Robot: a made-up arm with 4 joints.
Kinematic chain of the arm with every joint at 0, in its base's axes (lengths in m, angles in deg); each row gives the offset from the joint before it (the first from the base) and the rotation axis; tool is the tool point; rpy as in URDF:
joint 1: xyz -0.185 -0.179 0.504 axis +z
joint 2: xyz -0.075 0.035 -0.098 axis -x
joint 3: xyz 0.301 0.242 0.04 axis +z
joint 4: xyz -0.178 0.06 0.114 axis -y
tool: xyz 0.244 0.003 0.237 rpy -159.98 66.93 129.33
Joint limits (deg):
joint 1: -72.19..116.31
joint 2: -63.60..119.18
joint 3: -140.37..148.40
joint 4: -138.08..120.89
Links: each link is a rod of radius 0.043 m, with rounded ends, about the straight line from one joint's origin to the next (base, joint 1, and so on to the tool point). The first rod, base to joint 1, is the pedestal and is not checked.
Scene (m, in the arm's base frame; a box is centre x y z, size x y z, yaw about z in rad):
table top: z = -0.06
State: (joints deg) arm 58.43 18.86 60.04 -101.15
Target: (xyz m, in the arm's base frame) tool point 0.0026 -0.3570 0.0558
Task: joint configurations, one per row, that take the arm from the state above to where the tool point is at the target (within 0.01 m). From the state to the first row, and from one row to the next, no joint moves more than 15 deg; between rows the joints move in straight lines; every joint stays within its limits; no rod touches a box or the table.
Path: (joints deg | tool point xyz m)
1: 44.24 32.86 58.37 -97.08 | -0.2060 0.1100 0.1457
2: 30.04 46.85 56.70 -93.00 | -0.1012 0.0727 0.1064
3: 15.85 60.85 55.02 -88.93 | -0.0153 -0.0049 0.0760
4: 1.65 74.85 53.35 -84.86 | 0.0364 -0.1132 0.0565
5: -12.54 88.85 51.68 -80.78 | 0.0434 -0.2367 0.0495
6: -26.73 102.84 50.01 -76.71 | 0.0026 -0.3570 0.0558

